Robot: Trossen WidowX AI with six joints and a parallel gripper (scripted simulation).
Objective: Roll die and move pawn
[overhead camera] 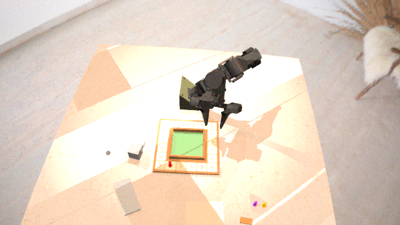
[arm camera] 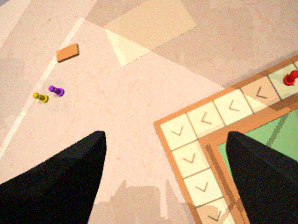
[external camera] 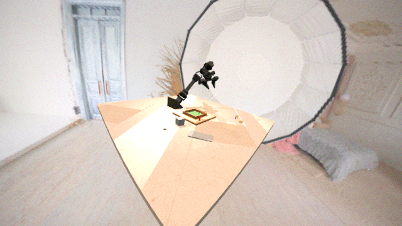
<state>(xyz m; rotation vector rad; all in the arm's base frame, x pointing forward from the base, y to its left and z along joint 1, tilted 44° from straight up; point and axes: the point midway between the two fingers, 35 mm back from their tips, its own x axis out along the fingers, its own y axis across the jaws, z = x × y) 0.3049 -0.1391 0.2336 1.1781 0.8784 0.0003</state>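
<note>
Now: the white die 30 cm to the right of my gripper tip, 24 cm below it and 9 cm behind it. The rest, counted from my gripper tip: red pawn 23 cm below, 17 cm to the right, 2 cm ahead; then green dice tray 25 cm below, 9 cm to the right, 8 cm behind; then purple pawn 24 cm below, 22 cm ahead, 17 cm to the left.
</note>
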